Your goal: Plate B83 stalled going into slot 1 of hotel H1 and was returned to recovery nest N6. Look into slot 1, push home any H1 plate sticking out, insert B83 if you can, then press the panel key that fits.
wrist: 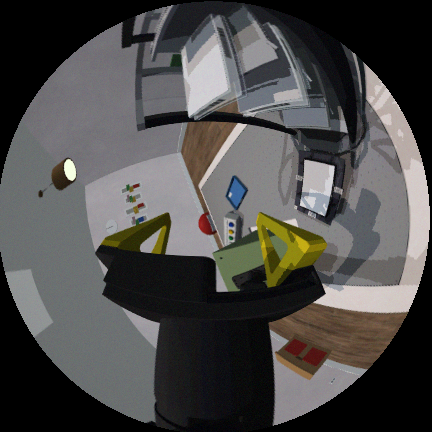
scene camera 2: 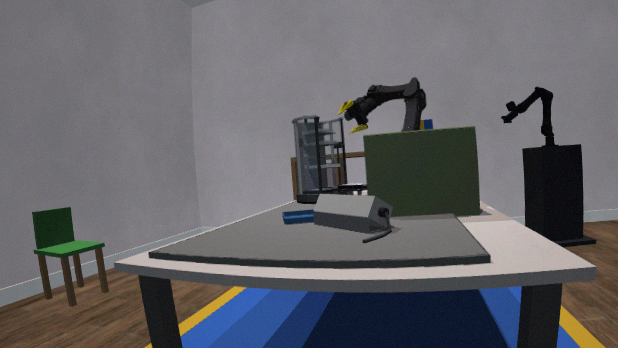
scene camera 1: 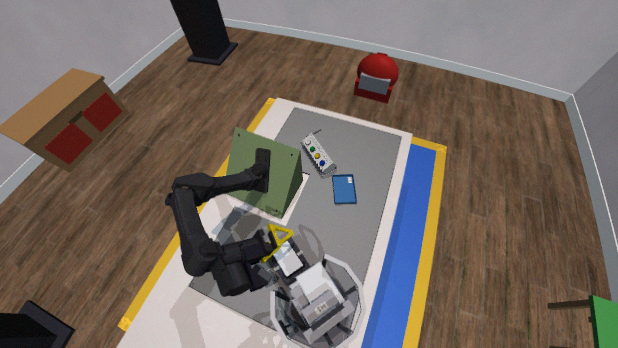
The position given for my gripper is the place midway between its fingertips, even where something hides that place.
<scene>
My gripper (scene camera 1: 286,238) is open and holds nothing. Further things: a clear-walled plate rack (scene camera 1: 293,313).
My gripper is seen too in the wrist view (wrist: 213,216). The clear-walled plate rack shows as well in the wrist view (wrist: 158,73) and in scene camera 2 (scene camera 2: 312,180).
</scene>
